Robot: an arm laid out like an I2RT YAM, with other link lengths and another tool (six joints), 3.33 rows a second.
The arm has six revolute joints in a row. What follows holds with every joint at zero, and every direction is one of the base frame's.
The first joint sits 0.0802 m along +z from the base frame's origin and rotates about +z.
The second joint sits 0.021 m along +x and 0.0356 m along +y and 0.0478 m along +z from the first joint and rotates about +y.
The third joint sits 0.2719 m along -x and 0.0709 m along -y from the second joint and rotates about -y.
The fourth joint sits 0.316 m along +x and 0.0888 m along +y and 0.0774 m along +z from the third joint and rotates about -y.
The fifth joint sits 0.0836 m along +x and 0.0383 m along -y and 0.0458 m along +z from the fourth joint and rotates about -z.
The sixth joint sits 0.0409 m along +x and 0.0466 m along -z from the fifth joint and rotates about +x.
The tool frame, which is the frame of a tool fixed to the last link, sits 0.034 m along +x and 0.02 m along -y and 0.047 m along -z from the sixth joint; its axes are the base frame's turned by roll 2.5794, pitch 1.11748 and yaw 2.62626 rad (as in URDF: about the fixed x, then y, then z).
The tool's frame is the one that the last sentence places.
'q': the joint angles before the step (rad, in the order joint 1, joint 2, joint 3, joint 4, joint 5, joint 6). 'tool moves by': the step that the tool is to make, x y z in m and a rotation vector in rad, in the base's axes. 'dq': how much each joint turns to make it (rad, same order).
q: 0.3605 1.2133 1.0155 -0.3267 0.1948 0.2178
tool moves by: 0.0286 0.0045 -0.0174 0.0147 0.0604 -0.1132
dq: -0.0137 0.1459 0.0814 -0.0062 0.0659 0.0844
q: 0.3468 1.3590 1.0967 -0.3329 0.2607 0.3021
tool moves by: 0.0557 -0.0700 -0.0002 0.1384 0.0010 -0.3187
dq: -0.2191 0.1456 0.1364 -0.0046 0.0064 0.1732
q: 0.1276 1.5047 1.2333 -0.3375 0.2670 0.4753
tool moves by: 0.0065 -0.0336 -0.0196 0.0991 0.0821 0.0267
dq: -0.1091 0.0476 0.0107 -0.0383 -0.1715 0.0020
